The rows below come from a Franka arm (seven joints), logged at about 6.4 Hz.
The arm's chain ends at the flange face. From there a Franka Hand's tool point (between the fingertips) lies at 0.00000 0.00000 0.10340 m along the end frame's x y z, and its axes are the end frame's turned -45 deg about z.
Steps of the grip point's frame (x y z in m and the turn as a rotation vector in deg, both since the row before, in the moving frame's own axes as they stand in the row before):
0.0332 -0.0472 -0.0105 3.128 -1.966 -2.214
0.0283 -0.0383 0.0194 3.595 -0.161 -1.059
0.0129 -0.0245 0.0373 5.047 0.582 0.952
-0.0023 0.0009 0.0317 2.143 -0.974 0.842
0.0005 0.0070 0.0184 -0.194 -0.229 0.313
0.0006 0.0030 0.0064 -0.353 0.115 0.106
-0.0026 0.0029 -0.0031 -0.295 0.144 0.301
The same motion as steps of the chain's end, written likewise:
-0.0034 -0.0555 -0.0103 0.822 -3.602 -2.214
-0.0022 -0.0428 0.0196 2.428 -2.656 -1.059
-0.0026 -0.0192 0.0377 3.980 -3.157 0.952
0.0030 0.0038 0.0318 0.827 -2.204 0.842
0.0053 0.0041 0.0184 -0.299 -0.025 0.313
0.0019 0.0014 0.0064 -0.168 0.331 0.106
-0.0003 0.0037 -0.0031 -0.107 0.310 0.301

